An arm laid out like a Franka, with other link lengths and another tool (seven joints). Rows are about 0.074 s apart.
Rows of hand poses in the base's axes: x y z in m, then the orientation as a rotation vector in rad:
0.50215, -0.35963, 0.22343, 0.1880, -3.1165, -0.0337
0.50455, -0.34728, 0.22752, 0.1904, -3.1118, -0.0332
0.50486, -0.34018, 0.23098, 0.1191, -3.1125, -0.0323
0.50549, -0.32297, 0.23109, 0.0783, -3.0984, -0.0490
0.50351, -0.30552, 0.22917, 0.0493, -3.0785, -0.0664
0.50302, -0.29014, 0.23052, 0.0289, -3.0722, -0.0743
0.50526, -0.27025, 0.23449, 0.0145, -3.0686, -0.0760
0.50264, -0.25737, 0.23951, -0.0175, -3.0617, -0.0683
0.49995, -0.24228, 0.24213, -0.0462, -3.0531, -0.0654
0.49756, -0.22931, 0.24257, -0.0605, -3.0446, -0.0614
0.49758, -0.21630, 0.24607, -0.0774, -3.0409, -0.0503
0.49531, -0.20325, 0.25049, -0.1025, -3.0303, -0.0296
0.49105, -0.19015, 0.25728, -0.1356, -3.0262, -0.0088
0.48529, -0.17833, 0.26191, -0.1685, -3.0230, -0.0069
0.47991, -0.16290, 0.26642, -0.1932, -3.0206, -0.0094
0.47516, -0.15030, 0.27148, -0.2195, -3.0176, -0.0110
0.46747, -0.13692, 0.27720, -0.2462, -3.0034, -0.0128
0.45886, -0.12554, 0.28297, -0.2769, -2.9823, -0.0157
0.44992, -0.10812, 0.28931, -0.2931, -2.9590, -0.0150
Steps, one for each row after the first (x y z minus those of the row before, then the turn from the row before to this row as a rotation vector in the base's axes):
0.00240, 0.01235, 0.00409, -0.0005, 0.0045, 0.0018
0.00031, 0.00710, 0.00346, -0.0013, 0.0033, -0.0457
0.00063, 0.01721, 0.00011, 0.0099, 0.0158, -0.0259
-0.00198, 0.01745, -0.00192, 0.0106, 0.0207, -0.0184
-0.00049, 0.01538, 0.00135, 0.0047, 0.0067, -0.0132
0.00224, 0.01989, 0.00397, 0.0008, 0.0039, -0.0093
-0.00262, 0.01288, 0.00502, -0.0057, 0.0076, -0.0205
-0.00269, 0.01509, 0.00262, -0.0025, 0.0088, -0.0185
-0.00239, 0.01297, 0.00044, -0.0028, 0.0086, -0.0092
0.00002, 0.01301, 0.00350, -0.0077, 0.0039, -0.0107
-0.00227, 0.01305, 0.00442, -0.0141, 0.0108, -0.0158
-0.00426, 0.01310, 0.00679, -0.0148, 0.0036, -0.0211
-0.00576, 0.01182, 0.00463, -0.0024, 0.0017, -0.0217
-0.00538, 0.01543, 0.00451, 0.0008, 0.0009, -0.0164
-0.00475, 0.01260, 0.00506, 0.0001, 0.0012, -0.0175
-0.00769, 0.01338, 0.00572, 0.0010, 0.0121, -0.0183
-0.00861, 0.01138, 0.00577, 0.0021, 0.0183, -0.0215
-0.00894, 0.01742, 0.00634, 0.0007, 0.0217, -0.0121

